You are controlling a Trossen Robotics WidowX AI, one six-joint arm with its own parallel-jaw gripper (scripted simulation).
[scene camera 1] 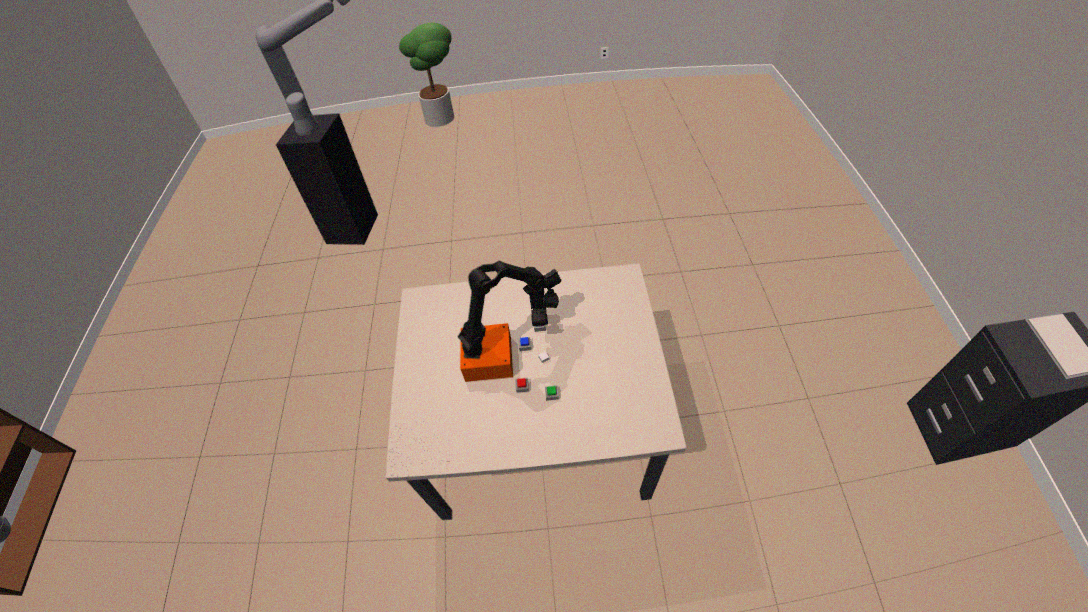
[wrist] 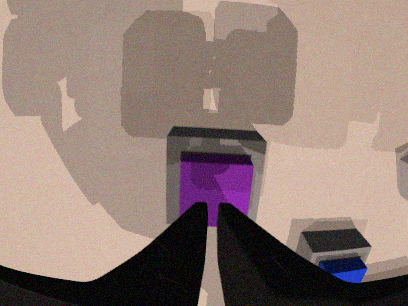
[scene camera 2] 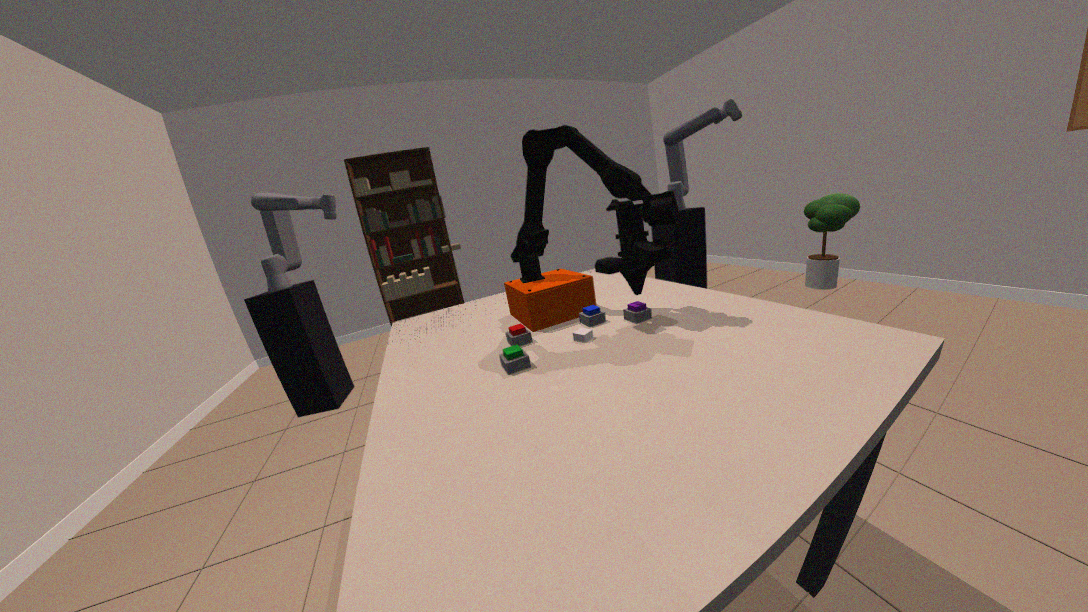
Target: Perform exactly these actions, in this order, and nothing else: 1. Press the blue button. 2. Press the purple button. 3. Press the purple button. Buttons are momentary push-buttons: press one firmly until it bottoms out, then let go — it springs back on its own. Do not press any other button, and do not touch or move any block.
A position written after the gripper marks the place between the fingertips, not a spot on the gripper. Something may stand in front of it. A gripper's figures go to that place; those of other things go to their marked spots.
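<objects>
The gripper (wrist: 211,214) is 0.10 m from the lens; a purple button (wrist: 204,177) is 0.12 m from the lens. The marked spots on the purple button and a blue button (wrist: 353,270) are 0.12 m apart. The blue button is 0.18 m from the lens.
</objects>
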